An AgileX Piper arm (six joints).
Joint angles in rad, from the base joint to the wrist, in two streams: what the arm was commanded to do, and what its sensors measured. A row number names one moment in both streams.
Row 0, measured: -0.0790, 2.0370, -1.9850, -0.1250, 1.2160, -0.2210
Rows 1 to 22, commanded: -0.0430, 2.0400, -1.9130, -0.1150, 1.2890, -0.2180; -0.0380, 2.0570, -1.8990, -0.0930, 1.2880, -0.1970; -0.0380, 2.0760, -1.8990, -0.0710, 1.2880, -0.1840; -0.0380, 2.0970, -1.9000, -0.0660, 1.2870, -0.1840; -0.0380, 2.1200, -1.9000, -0.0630, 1.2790, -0.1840; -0.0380, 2.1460, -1.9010, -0.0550, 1.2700, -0.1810; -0.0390, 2.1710, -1.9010, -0.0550, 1.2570, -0.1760; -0.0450, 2.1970, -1.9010, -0.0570, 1.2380, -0.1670; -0.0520, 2.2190, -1.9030, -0.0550, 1.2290, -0.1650; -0.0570, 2.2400, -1.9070, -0.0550, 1.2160, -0.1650; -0.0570, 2.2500, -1.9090, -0.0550, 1.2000, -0.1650; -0.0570, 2.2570, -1.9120, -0.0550, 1.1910, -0.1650; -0.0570, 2.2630, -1.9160, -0.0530, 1.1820, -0.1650; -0.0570, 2.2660, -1.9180, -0.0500, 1.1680, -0.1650; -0.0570, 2.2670, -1.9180, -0.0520, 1.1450, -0.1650; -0.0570, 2.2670, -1.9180, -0.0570, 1.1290, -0.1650; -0.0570, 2.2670, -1.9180, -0.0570, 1.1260, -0.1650; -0.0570, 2.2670, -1.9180, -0.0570, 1.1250, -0.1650; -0.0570, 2.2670, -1.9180, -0.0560, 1.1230, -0.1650; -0.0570, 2.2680, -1.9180, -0.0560, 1.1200, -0.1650; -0.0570, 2.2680, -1.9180, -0.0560, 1.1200, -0.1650; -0.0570, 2.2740, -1.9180, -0.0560, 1.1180, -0.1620
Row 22, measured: -0.0530, 2.2620, -1.9140, -0.0570, 1.1230, -0.1650
